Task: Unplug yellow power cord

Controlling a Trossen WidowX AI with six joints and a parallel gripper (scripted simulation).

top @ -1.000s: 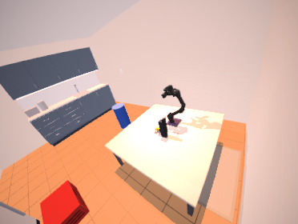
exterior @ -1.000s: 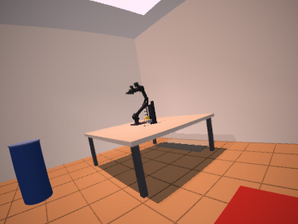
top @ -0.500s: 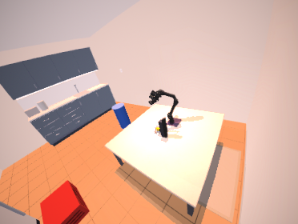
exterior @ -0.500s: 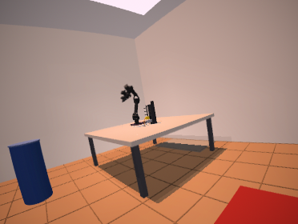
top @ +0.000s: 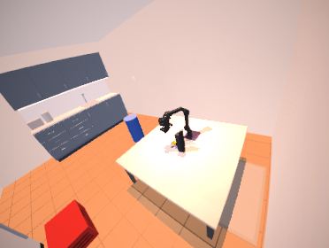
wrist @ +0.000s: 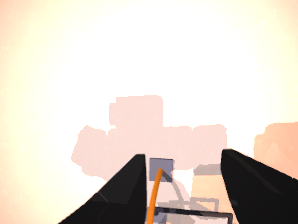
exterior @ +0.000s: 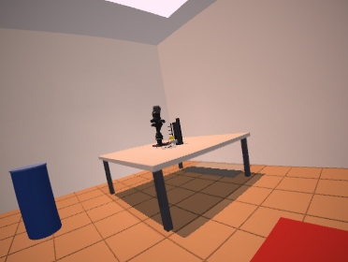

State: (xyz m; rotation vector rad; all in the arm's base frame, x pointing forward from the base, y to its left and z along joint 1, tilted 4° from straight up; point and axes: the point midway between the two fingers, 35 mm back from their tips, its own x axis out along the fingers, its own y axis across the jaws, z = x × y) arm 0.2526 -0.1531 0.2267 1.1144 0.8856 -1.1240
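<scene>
My gripper tip is 3 cm short of the yellow plug, 15 cm to the right of it and 9 cm above it. Round my gripper tip: black upright block 3 cm ahead, 25 cm to the left, 4 cm below.
</scene>
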